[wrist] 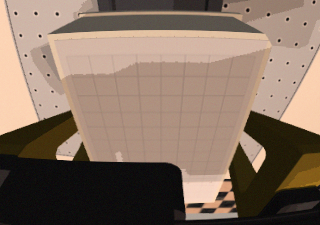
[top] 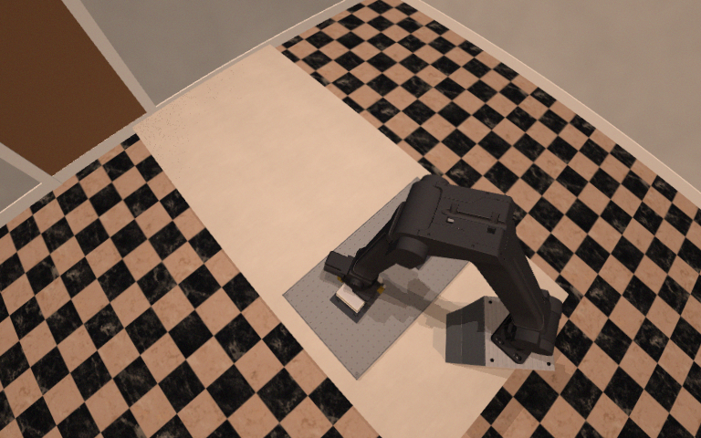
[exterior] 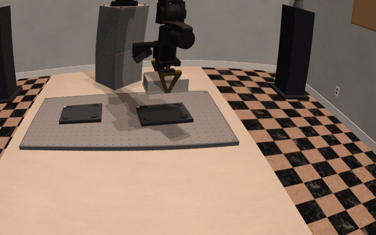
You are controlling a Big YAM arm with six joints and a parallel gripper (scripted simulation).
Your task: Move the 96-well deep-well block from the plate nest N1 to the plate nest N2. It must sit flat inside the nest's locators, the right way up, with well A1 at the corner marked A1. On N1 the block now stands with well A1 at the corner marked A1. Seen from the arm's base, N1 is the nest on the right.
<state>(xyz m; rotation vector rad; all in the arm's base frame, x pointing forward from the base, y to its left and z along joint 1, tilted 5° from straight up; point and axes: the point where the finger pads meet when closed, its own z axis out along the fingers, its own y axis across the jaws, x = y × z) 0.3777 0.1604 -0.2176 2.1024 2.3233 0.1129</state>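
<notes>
My hand is 100 mm above the dark plate nest N2. Round my hand: white 96-well deep-well block (10 mm above); dark plate nest N1 (290 mm to the right, 100 mm below, 30 mm behind).
</notes>
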